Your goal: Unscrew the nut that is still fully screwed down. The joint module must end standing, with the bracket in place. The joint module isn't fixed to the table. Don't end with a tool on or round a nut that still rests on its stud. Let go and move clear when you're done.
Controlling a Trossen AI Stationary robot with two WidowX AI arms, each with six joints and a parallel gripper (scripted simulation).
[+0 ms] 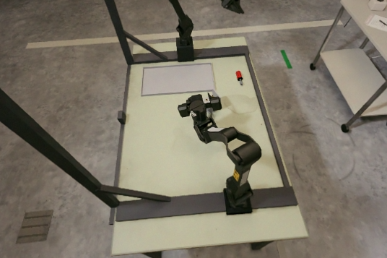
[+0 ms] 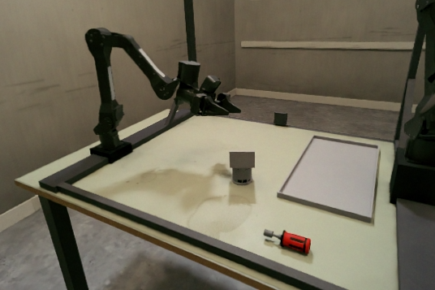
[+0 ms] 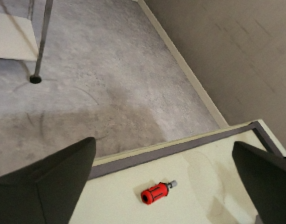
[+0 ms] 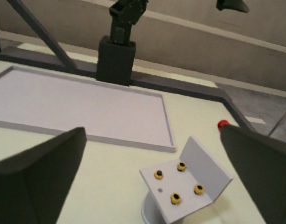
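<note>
Right now the nut is 120 mm below my right hand, 70 mm ahead of it and 50 mm to the left of it. From my right hand the other things lie so: shallow grey tray (330 mm to the left, 180 mm below, 50 mm behind); pale bracket (120 mm below, 80 mm ahead, 70 mm to the left); grey joint module (160 mm below, 80 mm ahead, 70 mm to the left).
</note>
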